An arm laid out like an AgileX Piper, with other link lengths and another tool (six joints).
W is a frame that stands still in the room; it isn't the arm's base.
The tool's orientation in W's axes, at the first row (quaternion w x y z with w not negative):
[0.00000 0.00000 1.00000 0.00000]
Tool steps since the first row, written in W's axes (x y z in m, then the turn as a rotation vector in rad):
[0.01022 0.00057 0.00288 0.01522 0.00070 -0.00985]
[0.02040 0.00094 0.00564 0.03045 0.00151 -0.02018]
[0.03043 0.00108 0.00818 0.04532 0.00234 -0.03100]
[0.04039 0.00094 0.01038 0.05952 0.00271 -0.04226]
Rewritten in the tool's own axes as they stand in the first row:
[-0.01022 0.00057 -0.00288 -0.01522 0.00070 0.00985]
[-0.02040 0.00094 -0.00564 -0.03045 0.00151 0.02018]
[-0.03043 0.00108 -0.00818 -0.04532 0.00234 0.03100]
[-0.04039 0.00094 -0.01038 -0.05952 0.00271 0.04226]

